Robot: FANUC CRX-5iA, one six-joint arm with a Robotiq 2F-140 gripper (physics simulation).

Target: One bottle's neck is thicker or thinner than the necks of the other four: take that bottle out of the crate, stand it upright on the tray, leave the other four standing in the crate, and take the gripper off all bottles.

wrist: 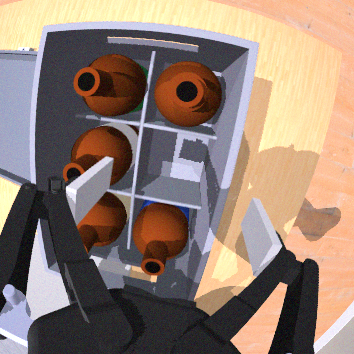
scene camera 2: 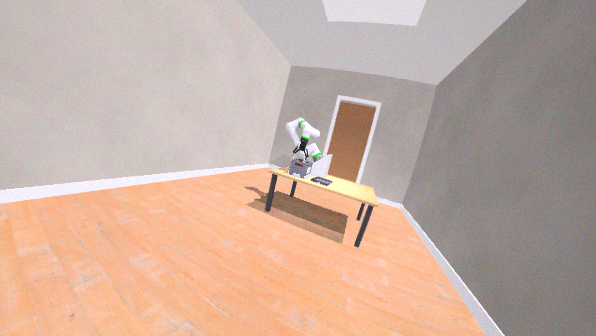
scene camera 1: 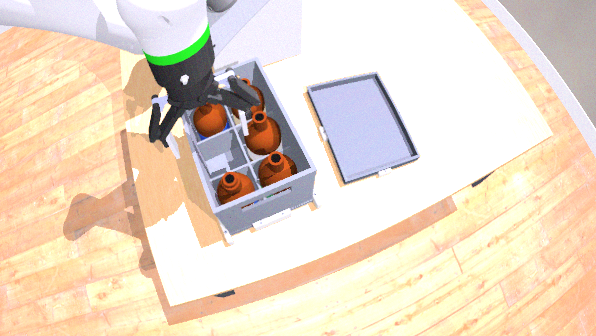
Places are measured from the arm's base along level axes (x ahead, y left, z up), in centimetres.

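Where they show: gripper, fingertip midpoint: (wrist: 178, 192) (scene camera 2: 298, 160) (scene camera 1: 209, 140); arm's base, link origin: (scene camera 2: 319, 160).
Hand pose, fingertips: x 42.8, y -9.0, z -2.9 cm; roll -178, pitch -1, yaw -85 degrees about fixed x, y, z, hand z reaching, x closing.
Each offset is from my fingertips to the centre of the thing. "pt": to the spot under its first point. Level surfaces: height alone.
The grey crate {dx -0.9, dy +5.3, dz -7.3 cm} (scene camera 1: 302, 185) (scene camera 2: 301, 172) (wrist: 235, 95) holds five brown bottles, standing, each in its own compartment. In scene camera 1 they are near left (scene camera 1: 239, 192), near right (scene camera 1: 280, 174), middle right (scene camera 1: 264, 139), far right (scene camera 1: 259, 95), partly hidden by a finger, and far left (scene camera 1: 210, 121). The middle left compartment is empty. I cannot tell which neck differs. The grey tray {pt dx -3.1, dy +32.2, dz -15.5 cm} (scene camera 1: 360, 127) (wrist: 14, 115) lies beside the crate with no bottle on it. My gripper (scene camera 1: 209, 134) (wrist: 178, 192) is open and empty, over the crate's far end, one finger over the right column, the other outside the left wall.
The crate and tray rest on the table {dz -16.1 cm} (scene camera 1: 450, 100) (scene camera 2: 350, 188) (wrist: 295, 100). The crate's walls and thin dividers surround the bottles. A light panel (scene camera 2: 322, 166) stands behind the crate near the arm's base. Small white brackets sit at the crate's near corners and the tray's edges.
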